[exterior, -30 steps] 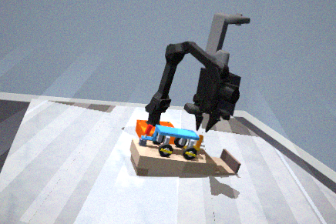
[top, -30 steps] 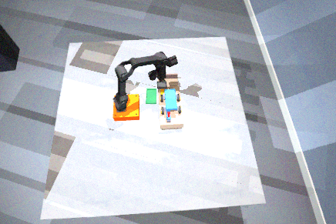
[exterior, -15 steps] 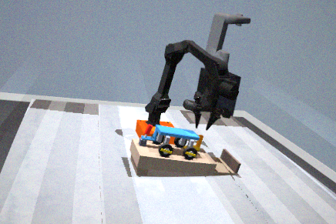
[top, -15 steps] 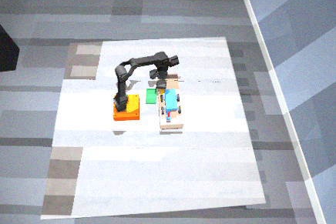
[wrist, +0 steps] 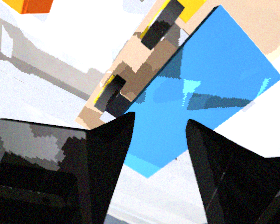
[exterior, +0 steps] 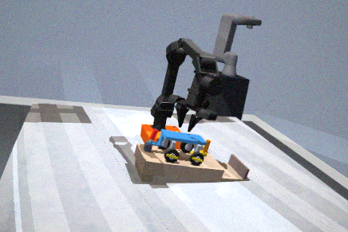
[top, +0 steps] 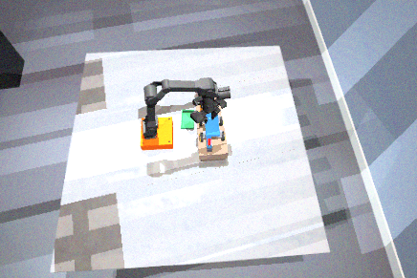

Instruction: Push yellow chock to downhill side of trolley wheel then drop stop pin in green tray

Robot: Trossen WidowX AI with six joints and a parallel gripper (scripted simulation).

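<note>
The red-headed stop pin lies 11 cm to the right of my gripper tip, 5 cm below it and 2 cm behind it. Round my gripper tip: blue trolley: 6 cm below, 1 cm to the right, 1 cm ahead; tan ramp: 13 cm below, 1 cm ahead; yellow chock: 10 cm to the left, 9 cm below, 2 cm behind.
</note>
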